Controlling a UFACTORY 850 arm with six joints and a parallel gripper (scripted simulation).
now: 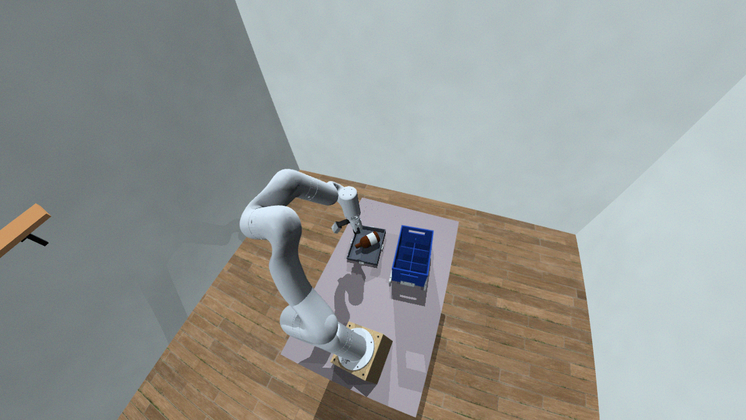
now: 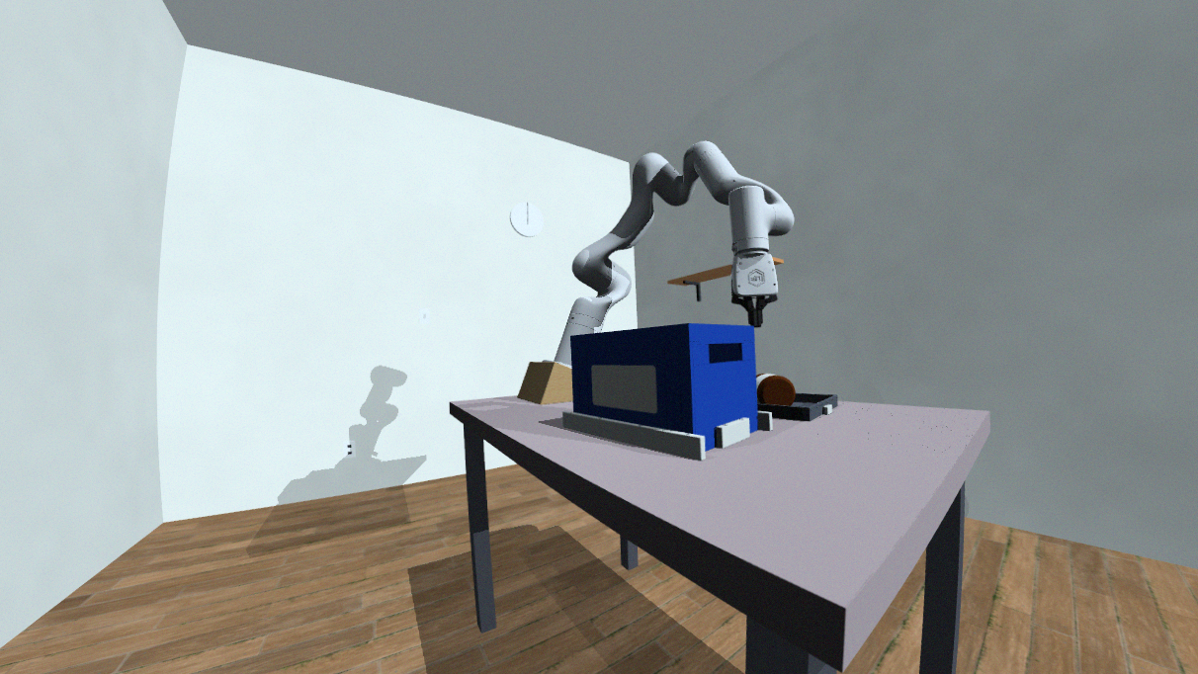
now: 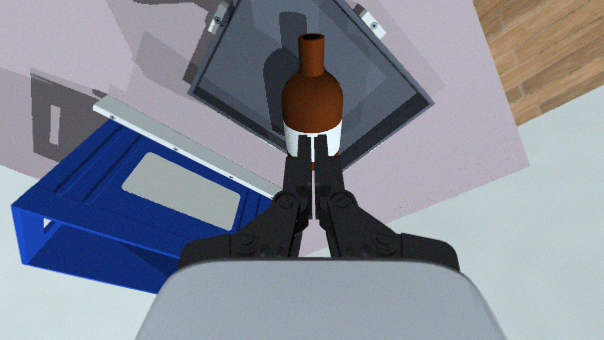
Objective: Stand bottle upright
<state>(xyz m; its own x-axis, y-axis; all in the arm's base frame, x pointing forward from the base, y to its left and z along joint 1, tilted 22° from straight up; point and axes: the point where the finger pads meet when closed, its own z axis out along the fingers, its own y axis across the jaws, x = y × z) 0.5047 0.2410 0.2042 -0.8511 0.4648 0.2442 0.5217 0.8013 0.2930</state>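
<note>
The brown bottle lies 40 mm ahead of my hand, 30 mm to the right of it and 160 mm below it. The rest, counted from my hand: blue crate 60 mm ahead, 320 mm to the right, 120 mm below; then dark grey tray 40 mm ahead, 30 mm to the right, 190 mm below.
</note>
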